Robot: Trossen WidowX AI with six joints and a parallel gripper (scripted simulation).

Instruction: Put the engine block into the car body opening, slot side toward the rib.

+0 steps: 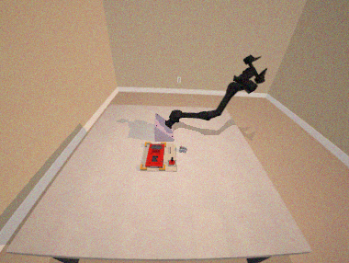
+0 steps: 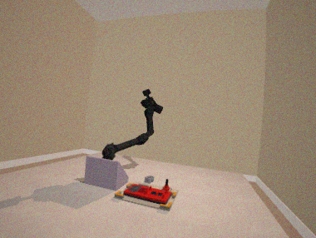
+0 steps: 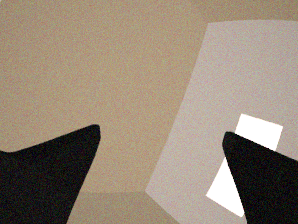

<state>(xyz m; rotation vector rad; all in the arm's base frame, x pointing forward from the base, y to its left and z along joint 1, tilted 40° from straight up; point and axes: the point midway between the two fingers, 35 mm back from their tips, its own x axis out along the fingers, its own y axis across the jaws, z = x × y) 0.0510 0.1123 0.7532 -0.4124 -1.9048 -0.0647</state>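
Right now my gripper tip is 220 mm short of the engine block, 490 mm to the left of it and 570 mm above it. From my gripper tip the other things lie so: black post (330 mm ahead, 580 mm to the right, 550 mm below).
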